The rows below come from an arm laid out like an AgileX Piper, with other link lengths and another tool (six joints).
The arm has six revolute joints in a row. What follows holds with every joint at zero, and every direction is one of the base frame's.
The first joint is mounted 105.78 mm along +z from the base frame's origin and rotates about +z.
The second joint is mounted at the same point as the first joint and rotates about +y.
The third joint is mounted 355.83 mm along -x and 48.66 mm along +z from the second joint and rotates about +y.
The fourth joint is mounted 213.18 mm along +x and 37.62 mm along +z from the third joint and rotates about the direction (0.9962, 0, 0.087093).
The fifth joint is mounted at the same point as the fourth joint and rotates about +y.
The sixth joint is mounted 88.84 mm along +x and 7.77 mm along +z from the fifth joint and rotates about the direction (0.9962, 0, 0.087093).
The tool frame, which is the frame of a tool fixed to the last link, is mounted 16.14 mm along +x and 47 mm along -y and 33.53 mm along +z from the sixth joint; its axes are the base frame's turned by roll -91.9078, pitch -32.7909 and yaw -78.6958 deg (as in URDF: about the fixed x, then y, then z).
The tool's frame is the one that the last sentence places.
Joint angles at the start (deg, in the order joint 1, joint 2, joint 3, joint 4, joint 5, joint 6):
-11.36, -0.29, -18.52, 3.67, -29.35, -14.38
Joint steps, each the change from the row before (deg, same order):
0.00, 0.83, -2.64, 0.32, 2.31, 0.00
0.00, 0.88, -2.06, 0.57, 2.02, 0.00
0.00, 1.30, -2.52, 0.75, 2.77, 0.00
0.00, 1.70, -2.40, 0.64, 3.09, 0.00
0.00, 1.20, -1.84, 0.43, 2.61, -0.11
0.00, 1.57, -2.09, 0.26, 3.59, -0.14
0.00, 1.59, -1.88, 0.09, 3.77, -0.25
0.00, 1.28, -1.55, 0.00, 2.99, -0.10
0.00, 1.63, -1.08, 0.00, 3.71, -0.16
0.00, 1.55, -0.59, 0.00, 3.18, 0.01
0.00, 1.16, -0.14, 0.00, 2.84, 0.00
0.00, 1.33, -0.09, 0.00, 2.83, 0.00
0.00, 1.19, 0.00, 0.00, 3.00, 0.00
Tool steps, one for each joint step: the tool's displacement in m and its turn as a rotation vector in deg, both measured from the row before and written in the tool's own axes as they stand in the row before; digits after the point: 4 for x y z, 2 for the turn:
0.0068, -0.0055, 0.0063, -0.30, -0.34, 0.41
0.0050, -0.0032, 0.0061, -0.57, -0.50, 0.69
0.0054, -0.0032, 0.0087, -1.03, -0.99, 0.97
0.0041, -0.0020, 0.0111, -1.58, -1.64, 0.98
0.0029, -0.0017, 0.0080, -1.30, -1.40, 0.61
0.0023, -0.0012, 0.0108, -2.03, -2.24, 0.57
0.0014, -0.0006, 0.0110, -2.33, -2.57, 0.35
0.0014, -0.0008, 0.0086, -1.80, -2.03, 0.29
-0.0011, 0.0025, 0.0117, -2.89, -3.10, 0.46
-0.0019, 0.0037, 0.0113, -2.80, -2.98, 0.61
-0.0028, 0.0045, 0.0093, -2.62, -2.77, 0.57
-0.0027, 0.0047, 0.0103, -2.78, -2.90, 0.61
-0.0031, 0.0050, 0.0097, -2.85, -3.00, 0.64

